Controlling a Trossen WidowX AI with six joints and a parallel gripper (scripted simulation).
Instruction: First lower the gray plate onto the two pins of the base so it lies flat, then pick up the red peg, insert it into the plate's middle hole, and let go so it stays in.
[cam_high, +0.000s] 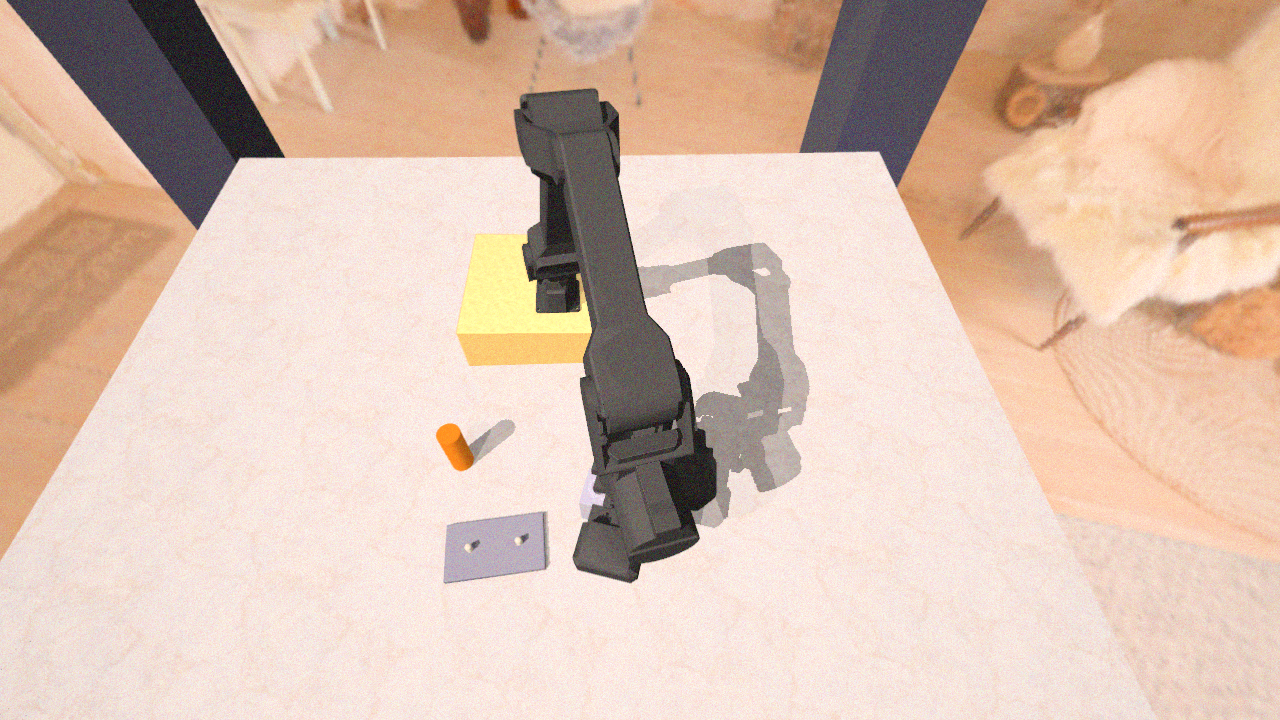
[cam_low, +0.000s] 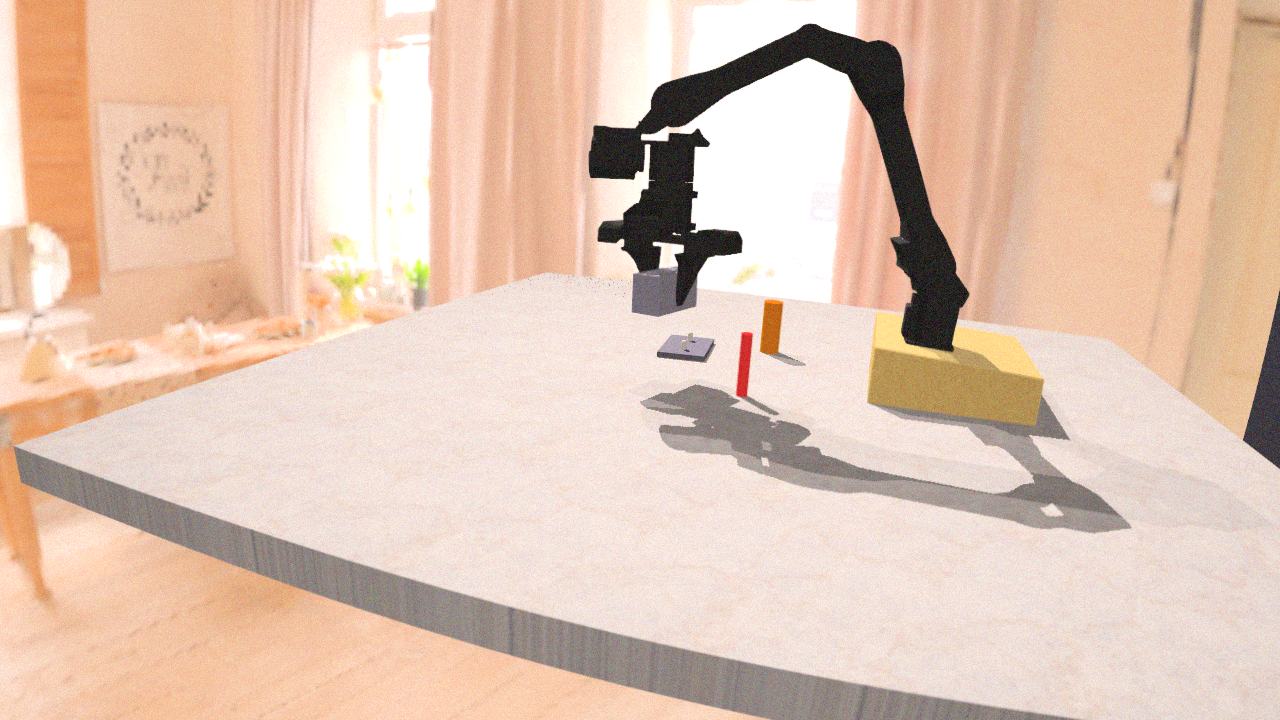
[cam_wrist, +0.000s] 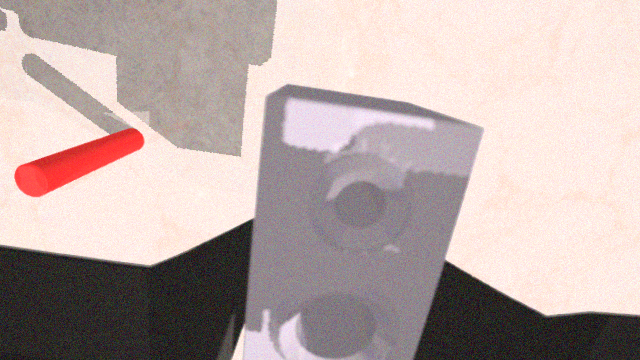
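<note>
My gripper tip is 160 mm to the left of the base and 90 mm above it. Also, from my gripper tip: gray plate: 30 mm above; orange cylinder: 220 mm to the right, 120 mm behind, 60 mm below; red peg: 110 mm behind, 60 mm below, 30 mm to the left.
</note>
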